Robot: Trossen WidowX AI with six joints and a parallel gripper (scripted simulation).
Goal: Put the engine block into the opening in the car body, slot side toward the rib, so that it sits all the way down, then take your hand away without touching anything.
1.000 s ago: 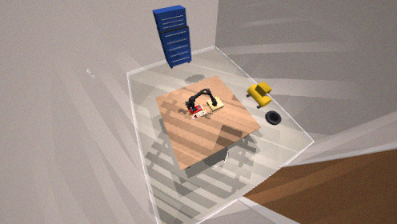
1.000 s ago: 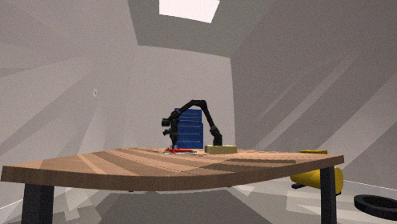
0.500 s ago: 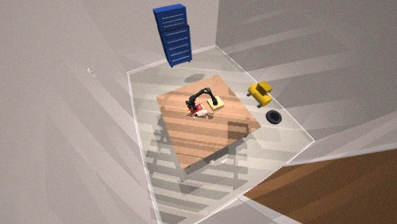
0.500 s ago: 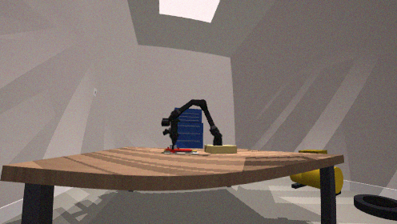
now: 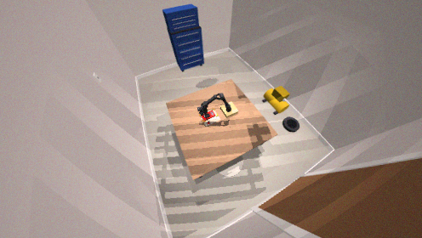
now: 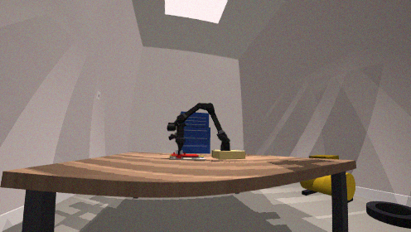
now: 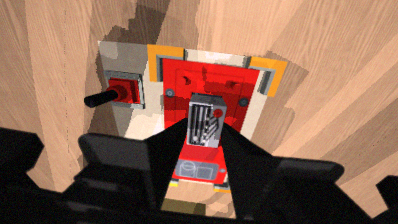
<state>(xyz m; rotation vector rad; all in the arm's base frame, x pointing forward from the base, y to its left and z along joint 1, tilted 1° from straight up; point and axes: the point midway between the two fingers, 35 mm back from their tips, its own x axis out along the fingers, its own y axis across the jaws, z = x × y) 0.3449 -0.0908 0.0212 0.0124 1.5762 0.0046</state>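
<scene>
The grey engine block is 1 cm below my gripper tip. The rest, counted from my gripper tip: grey base plate (5 cm behind, 4 cm below, 2 cm to the left).
</scene>
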